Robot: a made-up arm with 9 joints. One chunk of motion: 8 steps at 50 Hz.
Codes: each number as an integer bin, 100 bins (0 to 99) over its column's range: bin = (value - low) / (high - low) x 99, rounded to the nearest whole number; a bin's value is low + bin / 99 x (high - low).
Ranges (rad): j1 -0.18..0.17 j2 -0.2..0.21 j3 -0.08..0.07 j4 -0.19..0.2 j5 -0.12..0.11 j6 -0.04..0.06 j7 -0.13..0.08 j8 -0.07..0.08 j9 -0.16..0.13
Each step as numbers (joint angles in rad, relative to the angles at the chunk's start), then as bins.
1 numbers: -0.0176 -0.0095 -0.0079 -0.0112 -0.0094 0.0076 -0.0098 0.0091 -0.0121
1 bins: 46 46 48 45 48 47 57 52 50
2 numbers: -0.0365 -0.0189 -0.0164 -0.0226 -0.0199 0.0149 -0.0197 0.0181 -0.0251
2 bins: 41 44 42 42 43 54 52 58 46
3 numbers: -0.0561 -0.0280 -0.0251 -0.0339 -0.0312 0.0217 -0.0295 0.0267 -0.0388
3 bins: 35 42 36 40 38 61 47 64 41
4 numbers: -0.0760 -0.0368 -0.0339 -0.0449 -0.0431 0.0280 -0.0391 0.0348 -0.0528
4 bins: 29 39 30 37 33 67 43 69 37
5 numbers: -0.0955 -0.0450 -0.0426 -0.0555 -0.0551 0.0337 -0.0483 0.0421 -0.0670
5 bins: 24 37 25 34 28 73 39 74 32
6 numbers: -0.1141 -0.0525 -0.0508 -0.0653 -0.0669 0.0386 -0.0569 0.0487 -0.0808
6 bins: 19 36 19 32 23 78 34 78 27
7 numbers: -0.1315 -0.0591 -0.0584 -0.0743 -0.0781 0.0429 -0.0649 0.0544 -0.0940
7 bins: 14 34 14 29 18 82 31 82 23
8 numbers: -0.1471 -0.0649 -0.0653 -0.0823 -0.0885 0.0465 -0.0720 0.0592 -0.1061
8 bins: 9 33 10 27 14 86 27 85 18
